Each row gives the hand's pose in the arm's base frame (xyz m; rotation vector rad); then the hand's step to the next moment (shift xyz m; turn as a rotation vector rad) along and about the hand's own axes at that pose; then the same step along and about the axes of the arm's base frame.
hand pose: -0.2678 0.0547 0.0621 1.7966 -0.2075 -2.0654
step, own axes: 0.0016 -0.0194 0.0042 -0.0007 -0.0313 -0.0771
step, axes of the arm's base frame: -0.0080 0.0165 -0.0078 0.0692 0.0398 -0.0235
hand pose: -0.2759 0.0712 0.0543 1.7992 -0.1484 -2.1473
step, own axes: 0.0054 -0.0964 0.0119 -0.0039 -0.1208 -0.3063
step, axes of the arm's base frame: -0.0303 0.0872 -0.0307 0.2757 0.1553 -0.0911
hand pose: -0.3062 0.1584 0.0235 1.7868 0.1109 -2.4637
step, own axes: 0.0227 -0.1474 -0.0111 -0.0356 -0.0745 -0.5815
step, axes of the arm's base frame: -0.0143 0.1468 -0.0247 0.5507 0.1421 -0.1465
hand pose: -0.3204 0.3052 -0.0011 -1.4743 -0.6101 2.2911
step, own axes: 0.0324 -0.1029 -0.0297 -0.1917 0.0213 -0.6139
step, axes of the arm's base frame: 0.0202 0.1085 0.0187 0.6371 -0.0124 -0.0895
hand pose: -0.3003 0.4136 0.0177 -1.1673 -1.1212 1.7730
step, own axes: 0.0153 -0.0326 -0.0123 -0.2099 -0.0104 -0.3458
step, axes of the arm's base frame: 0.0099 0.0287 0.0229 0.3945 -0.0899 0.0018
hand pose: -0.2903 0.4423 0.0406 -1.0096 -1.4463 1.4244
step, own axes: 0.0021 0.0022 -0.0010 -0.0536 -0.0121 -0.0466
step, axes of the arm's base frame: 0.0003 0.0024 -0.0021 0.0613 -0.0364 0.0102
